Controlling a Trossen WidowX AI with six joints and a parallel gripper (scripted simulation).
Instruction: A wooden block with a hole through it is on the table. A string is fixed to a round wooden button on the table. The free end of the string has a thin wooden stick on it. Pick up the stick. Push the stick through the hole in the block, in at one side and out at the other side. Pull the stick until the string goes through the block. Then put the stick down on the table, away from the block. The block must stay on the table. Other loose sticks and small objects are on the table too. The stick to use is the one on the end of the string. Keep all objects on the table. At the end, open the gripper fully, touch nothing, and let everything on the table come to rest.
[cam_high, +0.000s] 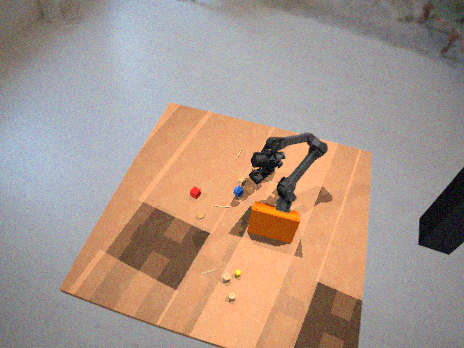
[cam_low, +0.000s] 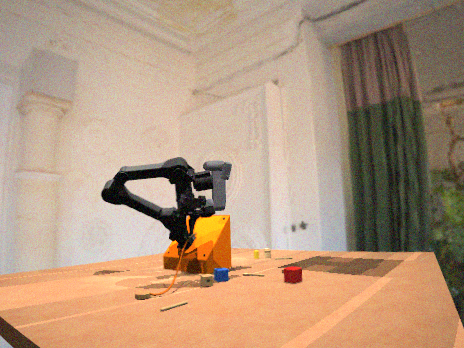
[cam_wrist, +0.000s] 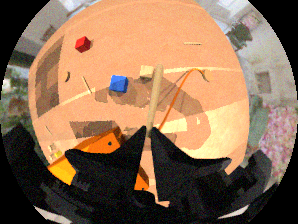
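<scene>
My gripper tip is 120 mm above the small wooden block, 100 mm short of it and 30 mm to the left of it. Also, from my gripper tip: wooden button 220 mm to the right, 120 mm below, 60 mm ahead; then thin wooden stick 10 mm to the right, 10 mm ahead, 10 mm above; then blue cube 110 mm below, 90 mm ahead, 40 mm to the left.
</scene>
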